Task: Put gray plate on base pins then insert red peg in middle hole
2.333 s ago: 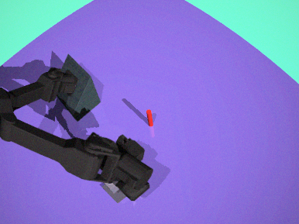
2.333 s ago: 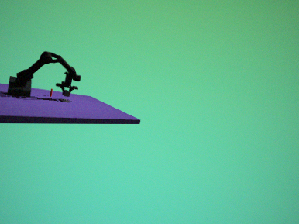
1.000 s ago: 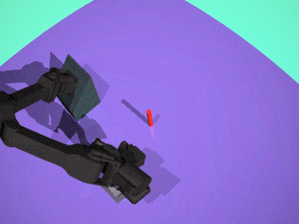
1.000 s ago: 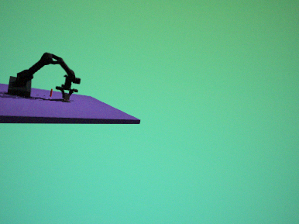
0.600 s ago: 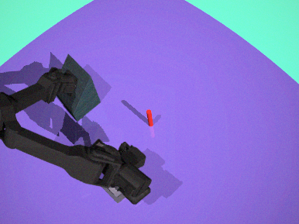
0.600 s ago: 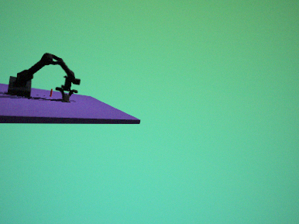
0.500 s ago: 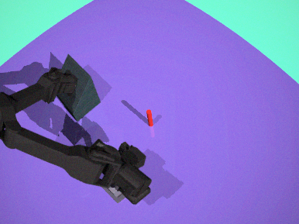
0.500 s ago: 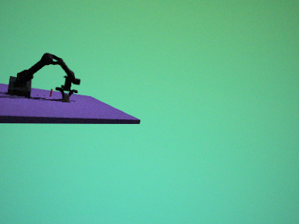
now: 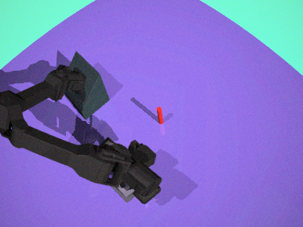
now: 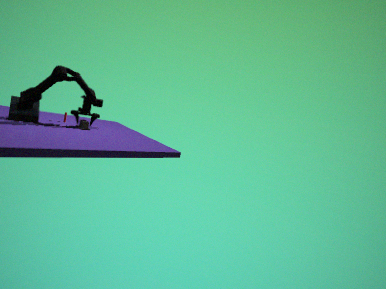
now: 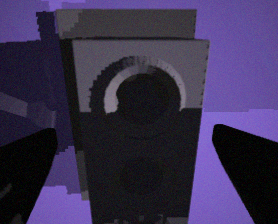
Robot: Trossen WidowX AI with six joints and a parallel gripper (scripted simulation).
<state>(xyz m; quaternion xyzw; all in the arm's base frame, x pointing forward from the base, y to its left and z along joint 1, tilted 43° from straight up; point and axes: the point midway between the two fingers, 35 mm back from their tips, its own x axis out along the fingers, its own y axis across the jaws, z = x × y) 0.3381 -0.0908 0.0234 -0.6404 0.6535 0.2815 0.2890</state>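
Now: gripper tip 20 mm above the base. Also, from my gripper tip: red peg 90 mm behind, 190 mm to the left, 20 mm above; gray plate 20 mm above.
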